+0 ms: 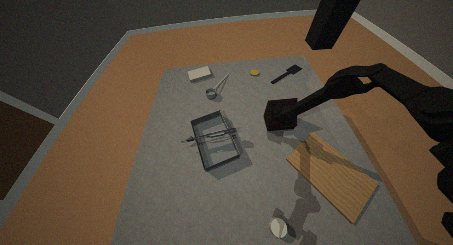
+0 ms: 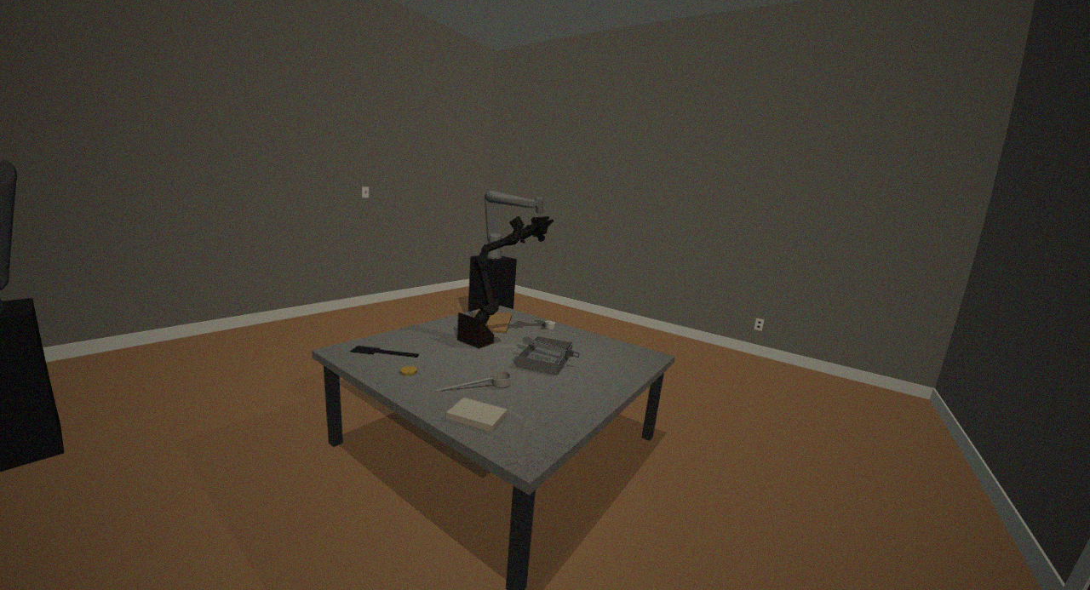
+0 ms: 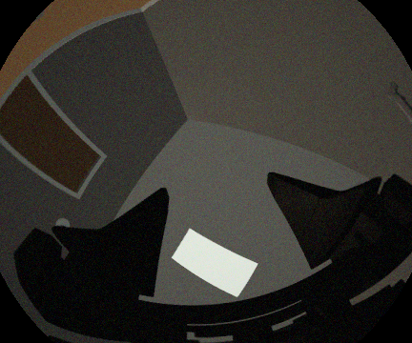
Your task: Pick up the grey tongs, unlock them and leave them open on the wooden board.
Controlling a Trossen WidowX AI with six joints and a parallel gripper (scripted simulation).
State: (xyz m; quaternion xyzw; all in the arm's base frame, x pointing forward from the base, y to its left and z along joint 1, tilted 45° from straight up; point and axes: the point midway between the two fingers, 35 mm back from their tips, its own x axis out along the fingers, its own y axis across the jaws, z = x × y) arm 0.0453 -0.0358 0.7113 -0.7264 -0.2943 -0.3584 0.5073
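The dark roasting tin is 31 cm ahead of my gripper tip, 40 cm to the right of it and 64 cm below it. From my gripper tip the other things lie so: wooden board: 27 cm behind, 18 cm to the right, 66 cm below; then yellow disc: 2 cm behind, 96 cm to the right, 66 cm below; then white disc: 4 cm ahead, 2 cm to the left, 65 cm below.
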